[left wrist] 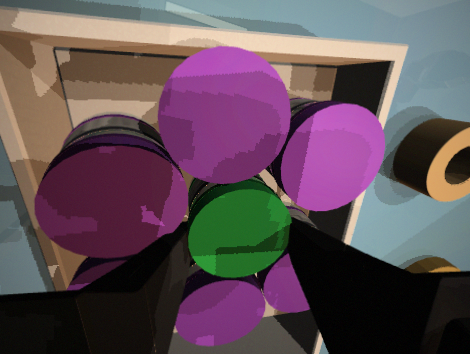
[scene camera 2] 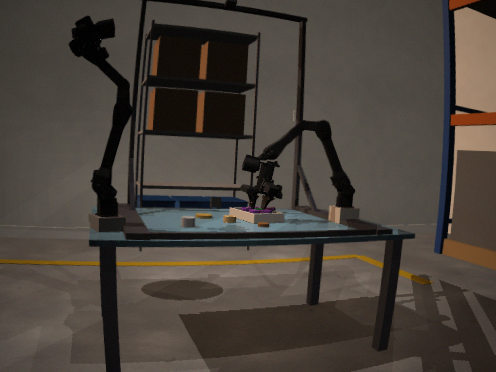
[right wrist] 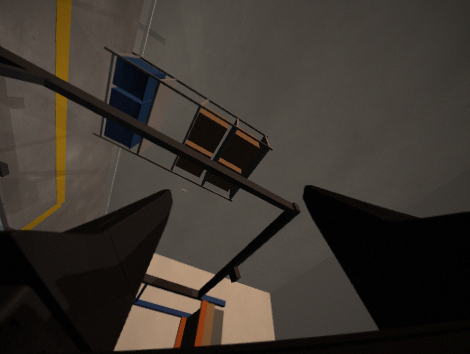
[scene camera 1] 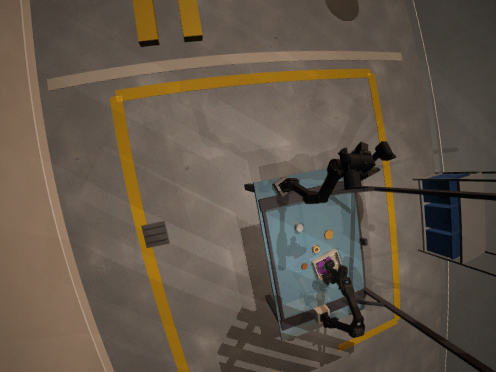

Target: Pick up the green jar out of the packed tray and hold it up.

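Seen in the pictures: left gripper, fingertip midpoint: (left wrist: 238, 227); right gripper, fingertip midpoint: (right wrist: 239, 193) (scene camera 1: 387, 163); left arm's base, origin of the base link: (scene camera 2: 344, 207) (scene camera 1: 324, 316); right arm's base, origin of the base link: (scene camera 2: 106, 215) (scene camera 1: 284, 186).
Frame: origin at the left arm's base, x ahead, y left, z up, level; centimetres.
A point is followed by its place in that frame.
The green jar (left wrist: 240, 232) @(z -1.9, x 38.3, y -6.0 cm) stands in the packed tray (left wrist: 300, 40) @(z -2.8, x 38.6, y 1.7 cm) (scene camera 1: 334, 257) @(z -6.3, x 41.2, y -16.4 cm) (scene camera 2: 270, 218) @(z -4.8, x 35.5, y 1.2 cm), among several purple-lidded jars (left wrist: 225, 115) @(z -1.9, x 36.4, y -1.4 cm) (scene camera 1: 321, 265) @(z -1.8, x 40.6, y -2.3 cm). One purple lid overlaps its far edge in the left wrist view. My left gripper (left wrist: 238, 227) @(z -3.1, x 38.7, y -6.6 cm) (scene camera 2: 259, 206) @(z -3.1, x 38.7, y -6.6 cm) points down into the tray with one dark finger on each side of the green jar, shut on it. The jar's lower body is hidden by its lid and the neighbours. My right gripper (right wrist: 239, 193) @(z 61.2, x 109.7, y -2.3 cm) is open and empty, raised high and away from the tray, facing the back wall.
Near the tray stand a tan ring (left wrist: 415, 155) @(z -5.3, x 49.6, y -1.2 cm) (scene camera 2: 230, 219) @(z -5.3, x 52.4, y 1.5 cm), a gold disc (scene camera 1: 328, 234) @(z -5.5, x 60.5, y -12.5 cm) (scene camera 2: 204, 216) @(z -5.8, x 60.6, y -9.6 cm), a light grey cylinder (scene camera 1: 299, 228) @(z -3.2, x 70.8, y 10.7 cm) (scene camera 2: 188, 221) @(z -4.4, x 71.3, y 12.8 cm) and an orange-brown disc (scene camera 1: 304, 266) @(z -5.5, x 41.5, y 9.2 cm) (scene camera 2: 263, 224) @(z -5.7, x 42.0, y 11.0 cm). Purple jars crowd the left fingers. A dark frame rises behind the table.
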